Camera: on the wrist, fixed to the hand. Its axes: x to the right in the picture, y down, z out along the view.
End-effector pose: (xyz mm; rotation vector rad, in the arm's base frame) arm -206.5 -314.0 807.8 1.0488 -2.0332 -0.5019
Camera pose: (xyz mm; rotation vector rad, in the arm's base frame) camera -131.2 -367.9 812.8 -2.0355 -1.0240 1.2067
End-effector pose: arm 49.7 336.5 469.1 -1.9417 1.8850 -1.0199
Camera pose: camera 60.7 344.7 560.8 1.7996 1.7945 0.0810
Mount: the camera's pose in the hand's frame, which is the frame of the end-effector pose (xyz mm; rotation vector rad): 19.3 -66.3 -61.9 0.0781 0.3416 3.0985
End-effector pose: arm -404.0 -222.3 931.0 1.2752 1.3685 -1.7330
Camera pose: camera -448.9 -141.5 938.0 1.3882 -1.0599 0.7514
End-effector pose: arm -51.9 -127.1 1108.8 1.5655 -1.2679 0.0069
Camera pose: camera 38.0 -106.0 1100.1 -1.5514 -1.8337 1.8817
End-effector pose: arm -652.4 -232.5 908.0 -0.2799 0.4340 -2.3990
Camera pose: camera -724.8 -183.1 877.7 0.5653 0.2533 0.6373
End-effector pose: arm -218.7 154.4 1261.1 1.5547 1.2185 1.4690
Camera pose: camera -292.7 187.1 1215.8 -0.9592 1.2309 -0.8996
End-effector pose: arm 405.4 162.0 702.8 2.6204 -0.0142 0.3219
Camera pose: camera 414.8 250.7 728.2 0.0020 2.6762 -1.0220
